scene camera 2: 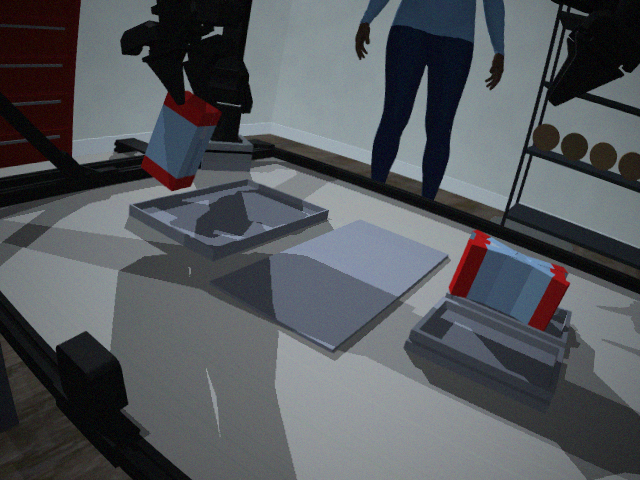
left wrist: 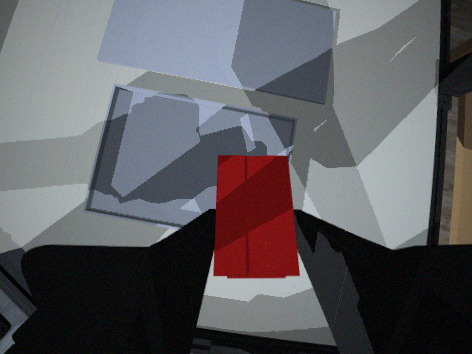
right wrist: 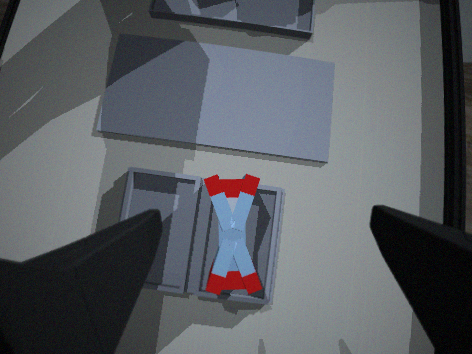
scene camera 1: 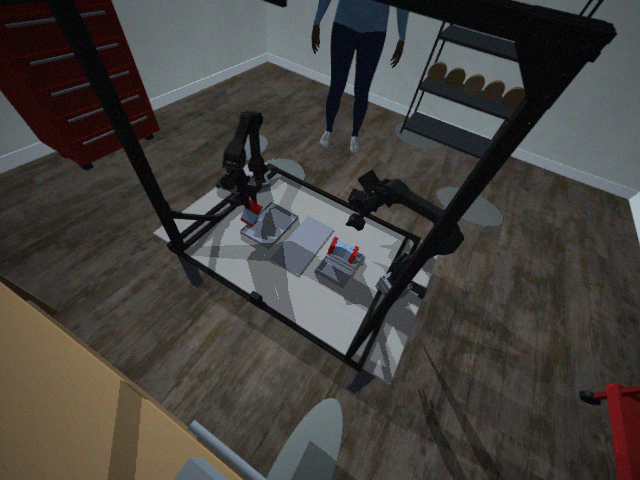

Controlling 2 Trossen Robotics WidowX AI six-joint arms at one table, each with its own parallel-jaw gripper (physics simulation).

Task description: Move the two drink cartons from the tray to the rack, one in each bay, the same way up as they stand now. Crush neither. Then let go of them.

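Seen in the pictures: left gripper, fingertip midpoint: (scene camera 2: 192, 104) (left wrist: 253, 216) (scene camera 1: 253, 206); right gripper, fingertip midpoint: (scene camera 2: 550, 99) (right wrist: 265, 218) (scene camera 1: 349, 217); left arm's base, origin of the base link: (scene camera 2: 223, 138).
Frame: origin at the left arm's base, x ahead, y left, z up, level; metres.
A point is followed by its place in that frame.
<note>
One carton (scene camera 1: 251, 214) @[x 0.308, y -0.141, z 0.076 m] (scene camera 2: 180, 139) @[x 0.311, y -0.139, z 0.062 m] (left wrist: 256, 215) @[x 0.293, y -0.124, z 0.114 m], blue with red ends, hangs steeply tilted, one red end up, near the tray's left edge in the scene views. My left gripper (scene camera 1: 248, 202) @[x 0.292, y -0.125, z 0.107 m] (scene camera 2: 183, 98) @[x 0.292, y -0.125, z 0.107 m] (left wrist: 253, 216) @[x 0.292, y -0.125, z 0.107 m] is shut on it near its upper end. The tray (scene camera 1: 283, 233) @[x 0.374, y -0.007, z -0.048 m] (scene camera 2: 271, 235) @[x 0.375, y -0.013, z -0.049 m] (left wrist: 104, 145) @[x 0.228, y 0.061, z -0.048 m] (right wrist: 230, 25) @[x 0.366, y 0.001, z -0.051 m] holds no carton. The other carton (scene camera 1: 343, 250) @[x 0.615, y 0.193, z 0.012 m] (scene camera 2: 509, 284) @[x 0.613, y 0.191, z -0.005 m] (right wrist: 232, 232) @[x 0.604, y 0.202, z 0.027 m] lies lengthwise in the right-hand bay of the rack (scene camera 1: 336, 279) @[x 0.717, y 0.106, z -0.035 m] (scene camera 2: 480, 366) @[x 0.695, y 0.085, z -0.041 m] (right wrist: 194, 240) @[x 0.648, y 0.174, z -0.046 m] in the right wrist view, its middle pinched in. The other bay is empty. My right gripper (scene camera 1: 355, 224) @[x 0.584, y 0.198, z 0.210 m] (scene camera 2: 589, 85) (right wrist: 265, 218) @[x 0.584, y 0.198, z 0.210 m] is open above the rack.
A flat grey panel (scene camera 1: 310, 237) (scene camera 2: 361, 268) (left wrist: 200, 40) (right wrist: 265, 100) lies between the tray and the rack. A black frame with tall posts surrounds the table. A small black block (scene camera 1: 255, 297) @[x 0.672, y -0.254, z -0.002 m] (scene camera 2: 92, 369) @[x 0.681, y -0.247, z -0.002 m] sits on its front rail. A person (scene camera 1: 356, 56) (scene camera 2: 431, 77) stands beyond the table.
</note>
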